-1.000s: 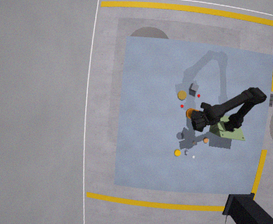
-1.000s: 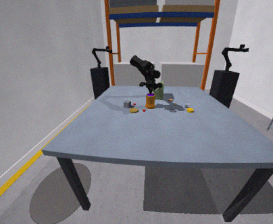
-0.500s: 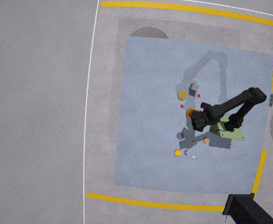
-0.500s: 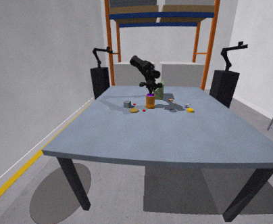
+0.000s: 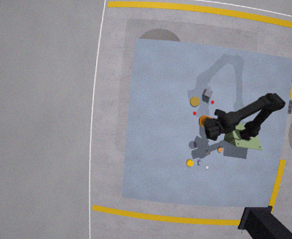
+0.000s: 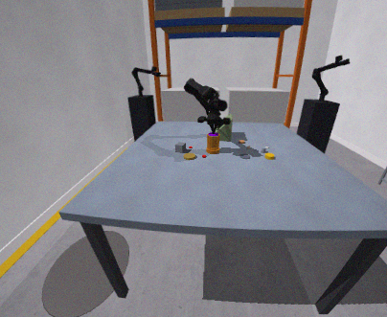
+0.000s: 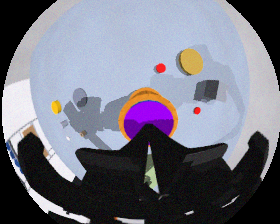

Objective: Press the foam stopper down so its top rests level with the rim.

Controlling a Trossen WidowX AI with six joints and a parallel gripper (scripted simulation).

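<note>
My hand is 5 cm above the purple foam stopper. From my hand the other things lie so: grey disc 19 cm to the left, 15 cm below, 5 cm ahead; grey cube 21 cm to the right, 13 cm below, 2 cm ahead; small piece 20 cm to the left, 17 cm behind, 14 cm below.
</note>
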